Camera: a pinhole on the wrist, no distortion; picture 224 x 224 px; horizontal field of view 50.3 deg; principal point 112.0 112.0 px. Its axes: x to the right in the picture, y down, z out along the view. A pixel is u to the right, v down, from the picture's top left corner.
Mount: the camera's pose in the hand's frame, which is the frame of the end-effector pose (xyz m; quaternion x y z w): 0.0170 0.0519 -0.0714 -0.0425 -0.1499 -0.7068 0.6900
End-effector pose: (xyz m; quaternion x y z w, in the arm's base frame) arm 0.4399 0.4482 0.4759 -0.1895 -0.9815 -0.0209 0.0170
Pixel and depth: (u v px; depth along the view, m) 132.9 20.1 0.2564
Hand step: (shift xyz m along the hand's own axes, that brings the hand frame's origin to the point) -0.1192 0.0999 0.1634
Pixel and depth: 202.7 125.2 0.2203
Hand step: -0.0070 0.0308 0.1624
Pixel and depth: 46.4 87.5 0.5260
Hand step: -0.1072 0.3336 0.3822
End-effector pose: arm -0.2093 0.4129 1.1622 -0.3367 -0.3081 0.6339 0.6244
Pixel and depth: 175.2 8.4 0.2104
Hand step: -0.1066 0.0554 0.1297
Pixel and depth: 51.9 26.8 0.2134
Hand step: -0.0873 0.1616 0.1056
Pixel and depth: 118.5 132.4 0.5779
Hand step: -0.0197 0.1930 0.4902
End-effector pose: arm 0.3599 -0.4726 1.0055 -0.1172 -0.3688 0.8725 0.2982
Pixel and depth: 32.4 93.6 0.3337
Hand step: -0.0525 0.2495 0.2124
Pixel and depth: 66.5 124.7 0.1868
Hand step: 0.0010 0.1367 0.0983
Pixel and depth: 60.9 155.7 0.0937
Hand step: 0.0211 0.0965 0.0150
